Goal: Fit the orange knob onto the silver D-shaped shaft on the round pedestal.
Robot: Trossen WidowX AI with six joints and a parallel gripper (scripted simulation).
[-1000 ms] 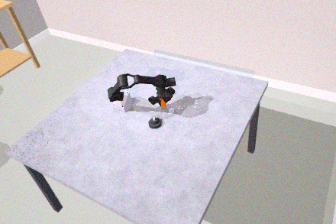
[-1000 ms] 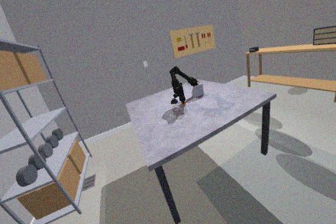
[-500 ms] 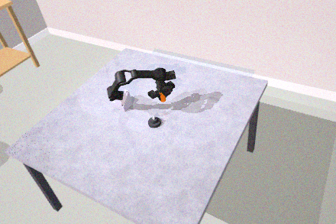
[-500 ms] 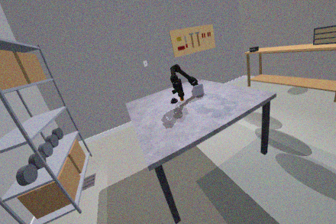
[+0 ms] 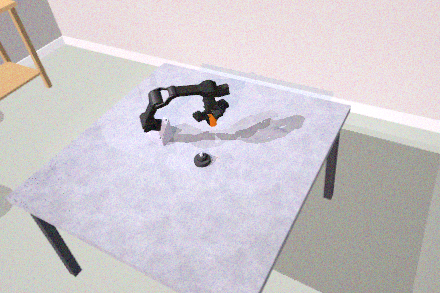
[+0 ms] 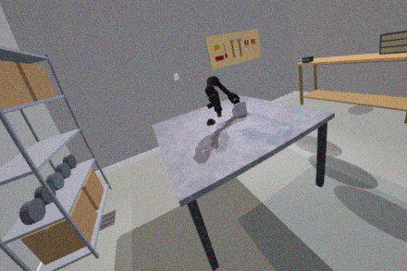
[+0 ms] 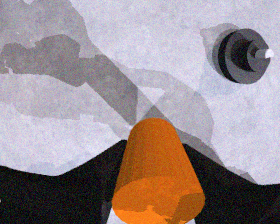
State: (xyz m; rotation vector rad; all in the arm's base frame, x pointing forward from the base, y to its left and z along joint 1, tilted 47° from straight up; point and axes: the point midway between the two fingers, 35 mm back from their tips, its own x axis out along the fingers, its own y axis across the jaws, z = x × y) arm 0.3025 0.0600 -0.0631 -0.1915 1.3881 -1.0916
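Now: gripper tip 17 cm to the left of the dark round pedestal, 8 cm above it and 1 cm short of it. The rest, counted from my gripper tip: orange knob: 3 cm above.
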